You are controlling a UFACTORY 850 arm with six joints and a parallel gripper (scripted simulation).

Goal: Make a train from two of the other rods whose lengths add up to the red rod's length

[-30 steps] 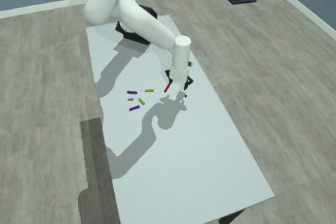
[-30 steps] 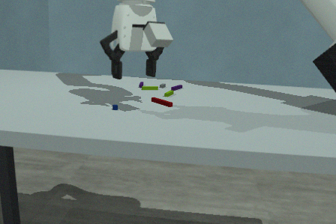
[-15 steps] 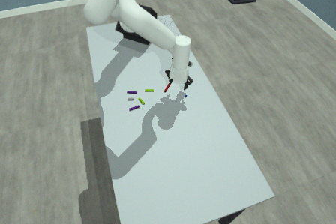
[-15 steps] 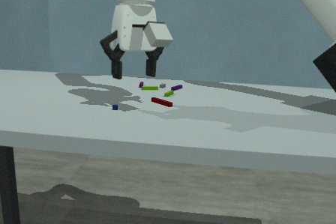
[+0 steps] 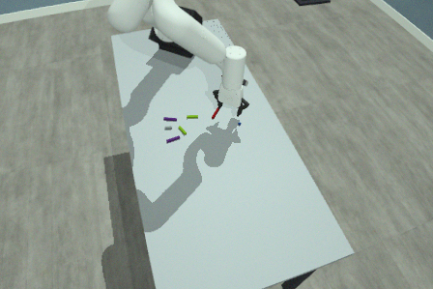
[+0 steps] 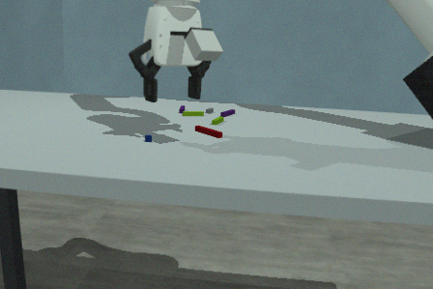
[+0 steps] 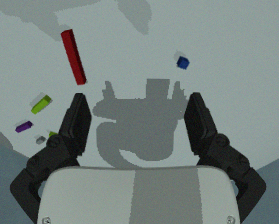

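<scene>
The blue rod is 7 cm below my hand, 4 cm to the left of it and 3 cm ahead of it. Round my hand: red rod 7 cm below, 6 cm behind, 4 cm to the right; then grey rod 28 cm to the right, 7 cm below, 4 cm behind.
</scene>
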